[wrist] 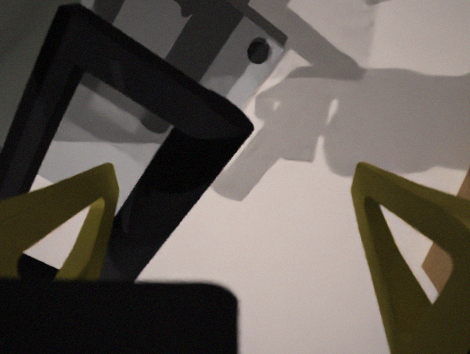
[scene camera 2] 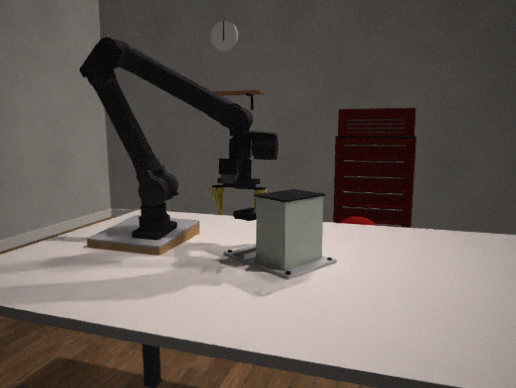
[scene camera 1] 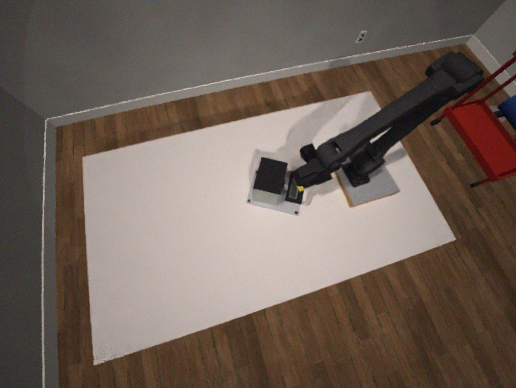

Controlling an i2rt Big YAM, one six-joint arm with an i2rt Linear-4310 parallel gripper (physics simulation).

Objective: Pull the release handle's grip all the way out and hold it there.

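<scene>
The release handle's grip [scene camera 1: 293, 200] [scene camera 2: 245, 214] [wrist: 170, 190] is a black rectangular frame beside a pale green box with a black top [scene camera 1: 270, 175] [scene camera 2: 290, 231]. The box stands on a light grey base plate [scene camera 1: 282, 208] [scene camera 2: 311, 267]. My gripper [scene camera 2: 238, 212] [wrist: 234, 176] is open and empty, with yellow fingers pointing down at the grip. In the wrist view the left finger's tip overlaps the frame's opening, and the outer bar passes just right of it. The right finger is outside the frame, over the table. Contact cannot be told. The handle's link to the box is hidden.
The arm's base stands on a grey-topped wooden board [scene camera 1: 382, 192] [scene camera 2: 182, 235] on the white table [scene camera 1: 200, 260] [scene camera 2: 425, 310]. Black bolt heads stick up at the base plate's corners. A red tool cabinet [scene camera 2: 375, 170] stands behind the table, and a red cart [scene camera 1: 482, 140] stands beside it.
</scene>
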